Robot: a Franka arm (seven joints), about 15 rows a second.
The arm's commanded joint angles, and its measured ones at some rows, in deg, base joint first. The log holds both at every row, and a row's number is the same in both.
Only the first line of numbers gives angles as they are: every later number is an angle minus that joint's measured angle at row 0.
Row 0, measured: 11.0, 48.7, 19.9, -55.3, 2.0, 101.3, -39.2
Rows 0 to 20, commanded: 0.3, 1.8, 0.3, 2.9, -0.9, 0.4, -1.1; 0.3, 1.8, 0.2, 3.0, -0.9, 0.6, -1.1; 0.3, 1.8, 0.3, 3.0, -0.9, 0.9, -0.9; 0.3, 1.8, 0.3, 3.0, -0.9, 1.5, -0.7; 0.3, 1.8, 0.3, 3.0, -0.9, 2.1, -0.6; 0.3, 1.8, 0.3, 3.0, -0.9, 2.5, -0.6; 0.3, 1.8, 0.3, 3.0, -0.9, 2.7, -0.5; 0.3, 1.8, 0.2, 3.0, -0.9, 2.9, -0.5; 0.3, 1.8, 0.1, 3.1, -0.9, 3.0, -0.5; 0.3, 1.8, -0.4, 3.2, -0.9, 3.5, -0.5; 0.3, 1.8, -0.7, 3.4, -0.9, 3.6, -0.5; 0.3, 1.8, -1.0, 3.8, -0.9, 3.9, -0.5; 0.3, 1.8, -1.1, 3.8, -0.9, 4.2, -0.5; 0.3, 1.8, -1.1, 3.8, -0.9, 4.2, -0.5; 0.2, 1.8, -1.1, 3.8, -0.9, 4.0, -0.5; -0.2, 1.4, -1.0, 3.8, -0.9, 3.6, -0.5; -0.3, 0.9, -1.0, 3.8, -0.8, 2.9, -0.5; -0.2, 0.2, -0.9, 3.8, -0.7, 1.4, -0.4; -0.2, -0.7, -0.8, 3.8, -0.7, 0.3, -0.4; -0.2, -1.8, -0.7, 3.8, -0.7, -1.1, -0.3; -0.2, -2.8, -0.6, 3.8, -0.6, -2.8, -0.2
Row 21, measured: -0.1, -0.5, -0.7, 2.9, 0.0, 0.6, 0.0
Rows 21 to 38, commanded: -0.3, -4.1, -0.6, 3.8, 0.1, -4.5, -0.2; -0.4, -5.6, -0.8, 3.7, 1.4, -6.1, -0.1; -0.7, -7.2, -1.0, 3.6, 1.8, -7.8, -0.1; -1.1, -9.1, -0.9, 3.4, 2.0, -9.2, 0.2; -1.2, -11.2, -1.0, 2.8, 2.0, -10.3, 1.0; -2.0, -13.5, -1.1, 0.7, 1.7, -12.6, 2.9; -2.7, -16.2, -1.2, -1.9, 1.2, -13.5, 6.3; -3.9, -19.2, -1.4, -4.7, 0.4, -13.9, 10.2; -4.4, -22.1, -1.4, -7.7, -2.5, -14.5, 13.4; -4.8, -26.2, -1.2, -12.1, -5.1, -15.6, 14.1; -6.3, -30.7, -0.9, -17.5, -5.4, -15.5, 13.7; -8.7, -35.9, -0.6, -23.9, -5.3, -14.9, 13.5; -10.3, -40.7, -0.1, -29.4, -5.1, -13.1, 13.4; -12.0, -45.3, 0.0, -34.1, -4.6, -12.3, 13.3; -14.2, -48.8, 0.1, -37.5, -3.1, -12.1, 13.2; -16.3, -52.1, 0.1, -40.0, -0.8, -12.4, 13.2; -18.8, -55.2, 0.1, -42.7, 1.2, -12.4, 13.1; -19.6, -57.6, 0.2, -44.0, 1.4, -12.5, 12.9
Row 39, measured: -15.8, -48.7, -0.5, -34.5, -1.3, -15.5, 12.3
